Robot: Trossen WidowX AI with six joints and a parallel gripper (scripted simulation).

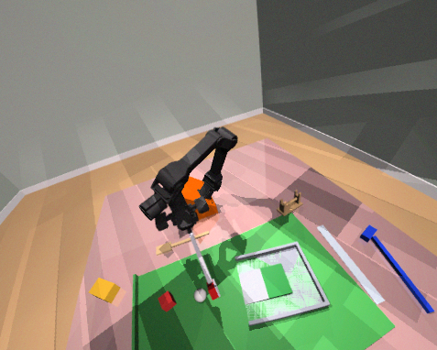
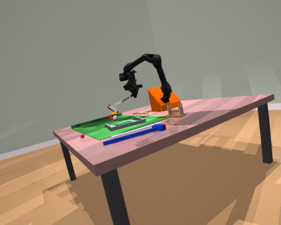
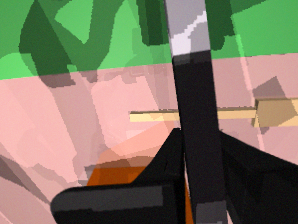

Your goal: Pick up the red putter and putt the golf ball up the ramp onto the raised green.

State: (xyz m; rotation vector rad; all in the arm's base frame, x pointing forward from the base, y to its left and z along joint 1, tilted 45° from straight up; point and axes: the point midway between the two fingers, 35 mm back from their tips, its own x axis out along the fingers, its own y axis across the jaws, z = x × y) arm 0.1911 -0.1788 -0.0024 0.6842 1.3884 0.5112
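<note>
The red putter is 120 mm ahead of my gripper tip. Also, from my gripper tip: white golf ball 190 mm ahead, 60 mm to the right, 120 mm below; then red cube 150 mm ahead, 170 mm to the right, 130 mm below; then green mat 270 mm ahead, 50 mm to the left, 150 mm below.
</note>
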